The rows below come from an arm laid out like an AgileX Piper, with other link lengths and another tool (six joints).
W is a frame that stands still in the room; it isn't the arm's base.
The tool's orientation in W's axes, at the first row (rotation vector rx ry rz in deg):
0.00 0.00 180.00
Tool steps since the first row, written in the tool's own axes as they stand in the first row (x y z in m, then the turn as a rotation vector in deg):
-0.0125 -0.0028 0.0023 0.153 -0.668 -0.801
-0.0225 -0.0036 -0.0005 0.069 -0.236 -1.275
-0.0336 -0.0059 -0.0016 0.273 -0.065 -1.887
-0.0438 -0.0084 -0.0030 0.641 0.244 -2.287
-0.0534 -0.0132 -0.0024 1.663 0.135 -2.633
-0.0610 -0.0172 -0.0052 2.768 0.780 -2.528
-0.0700 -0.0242 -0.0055 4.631 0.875 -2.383
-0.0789 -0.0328 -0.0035 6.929 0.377 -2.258
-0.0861 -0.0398 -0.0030 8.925 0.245 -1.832
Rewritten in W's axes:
0.0125 0.0028 0.0023 -0.153 0.668 -0.801
0.0225 0.0036 -0.0005 -0.069 0.236 -1.275
0.0336 0.0059 -0.0016 -0.273 0.065 -1.887
0.0438 0.0084 -0.0030 -0.641 -0.244 -2.287
0.0534 0.0132 -0.0024 -1.663 -0.135 -2.633
0.0610 0.0172 -0.0052 -2.768 -0.780 -2.528
0.0700 0.0242 -0.0055 -4.631 -0.875 -2.383
0.0789 0.0328 -0.0035 -6.929 -0.377 -2.258
0.0861 0.0398 -0.0030 -8.925 -0.245 -1.832

